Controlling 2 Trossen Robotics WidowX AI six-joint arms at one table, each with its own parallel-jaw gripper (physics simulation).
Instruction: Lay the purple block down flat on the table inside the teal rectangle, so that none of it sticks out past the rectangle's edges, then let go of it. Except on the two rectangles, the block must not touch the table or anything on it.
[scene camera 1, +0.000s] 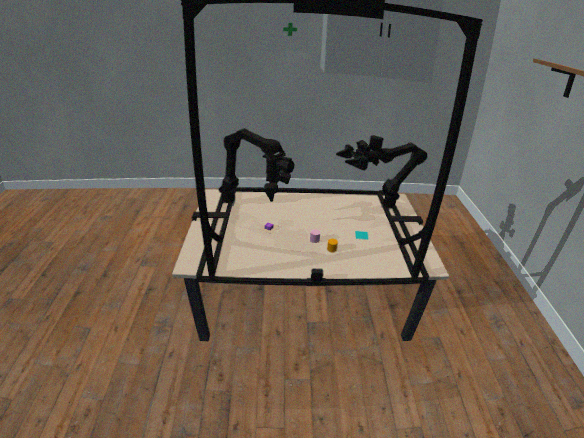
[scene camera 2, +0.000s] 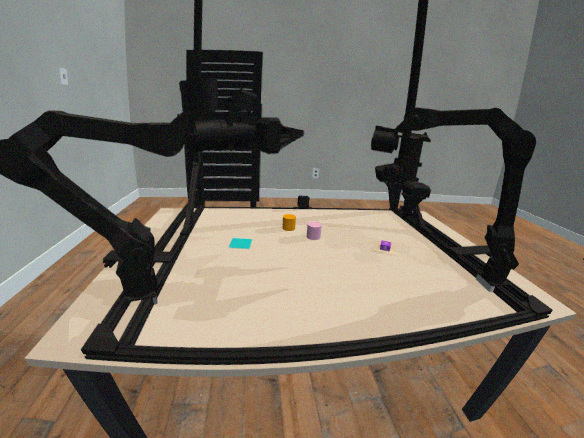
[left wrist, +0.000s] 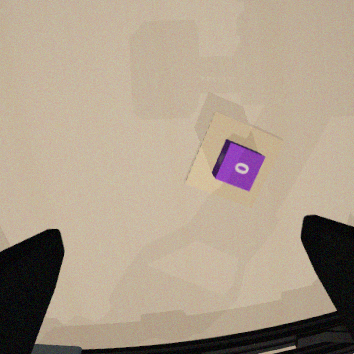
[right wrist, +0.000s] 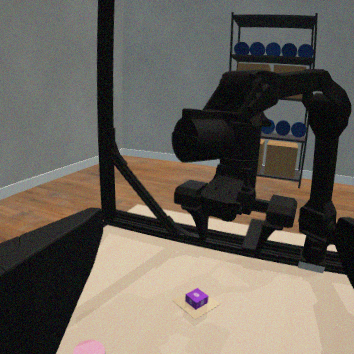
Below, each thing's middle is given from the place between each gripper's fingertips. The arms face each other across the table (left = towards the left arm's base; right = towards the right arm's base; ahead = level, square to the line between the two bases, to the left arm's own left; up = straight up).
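Looking at the cream rectangle (left wrist: 221, 127), I find my right gripper 340 mm above it, 330 mm to the right of it and 100 mm past it.
As for my left hand, the cream rectangle is 150 mm below it, 20 mm to the left of it and 50 mm behind it.
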